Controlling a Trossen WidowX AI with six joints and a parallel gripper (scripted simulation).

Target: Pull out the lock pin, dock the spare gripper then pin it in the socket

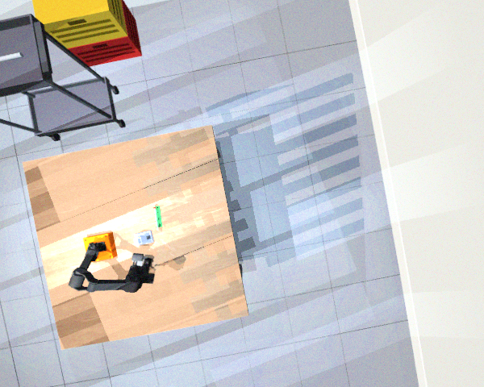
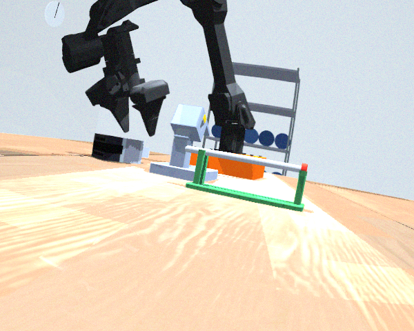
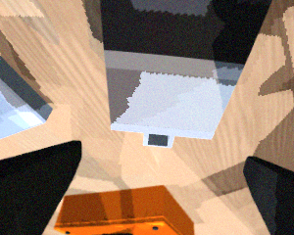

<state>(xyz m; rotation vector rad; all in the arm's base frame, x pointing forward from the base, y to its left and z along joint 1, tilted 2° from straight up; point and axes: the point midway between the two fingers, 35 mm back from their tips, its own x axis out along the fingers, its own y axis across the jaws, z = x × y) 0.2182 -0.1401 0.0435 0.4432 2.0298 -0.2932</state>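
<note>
Right now the spare gripper is 30 mm ahead of my gripper tip, 10 mm to the right of it and 30 mm below it. The rest, counted from my gripper tip: green cradle 180 mm ahead, 260 mm to the left, 30 mm below; mount 80 mm ahead, 140 mm to the left.
</note>
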